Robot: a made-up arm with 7 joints. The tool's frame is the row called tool.
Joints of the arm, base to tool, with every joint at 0 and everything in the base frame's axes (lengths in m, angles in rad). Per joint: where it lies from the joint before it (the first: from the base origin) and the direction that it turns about. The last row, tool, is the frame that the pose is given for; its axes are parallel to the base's.
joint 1: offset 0 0 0.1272 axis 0 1 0
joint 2: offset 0.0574 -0.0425 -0.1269 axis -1 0 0
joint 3: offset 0.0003 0.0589 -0.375 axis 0 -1 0
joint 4: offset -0.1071 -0.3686 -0.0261 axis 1 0 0
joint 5: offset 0.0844 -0.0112 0.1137 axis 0 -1 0
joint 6: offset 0.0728 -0.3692 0.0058 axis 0 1 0
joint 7: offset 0.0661 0.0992 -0.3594 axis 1 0 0
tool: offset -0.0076 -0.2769 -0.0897
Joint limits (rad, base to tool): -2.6..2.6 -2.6..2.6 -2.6..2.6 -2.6..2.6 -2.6..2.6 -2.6..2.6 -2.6..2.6
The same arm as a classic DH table. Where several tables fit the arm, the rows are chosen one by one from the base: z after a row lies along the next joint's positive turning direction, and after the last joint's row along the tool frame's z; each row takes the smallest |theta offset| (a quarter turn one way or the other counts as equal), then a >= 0, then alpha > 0; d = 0 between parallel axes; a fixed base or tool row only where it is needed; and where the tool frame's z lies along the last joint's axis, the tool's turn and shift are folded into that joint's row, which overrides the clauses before.
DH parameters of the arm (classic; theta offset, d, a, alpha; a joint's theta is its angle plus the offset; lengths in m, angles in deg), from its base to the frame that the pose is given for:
base (fixed): 0.00 0.1272 0.0000 -90.00
joint 1: 90.00 -0.0425 0.1269 -90.00
joint 2: 0.00 -0.0577 0.3750 -90.00
joint 3: 0.00 0.3097 0.0261 -90.00
joint 4: 0.00 -0.0227 -0.1137 90.00
joint 5: -85.44 0.0000 -0.0730 180.00
joint 6: -85.44 -0.2812 0.3594 90.00
joint 7: -90.00 0.0585 0.2769 90.00
tool (fixed): 90.00 -0.0897 0.0000 0.00
Joint limits (deg, base to tool): -148.97..148.97 -148.97..148.97 -148.97..148.97 -148.97..148.97 -148.97..148.97 -148.97..148.97 -148.97..148.97

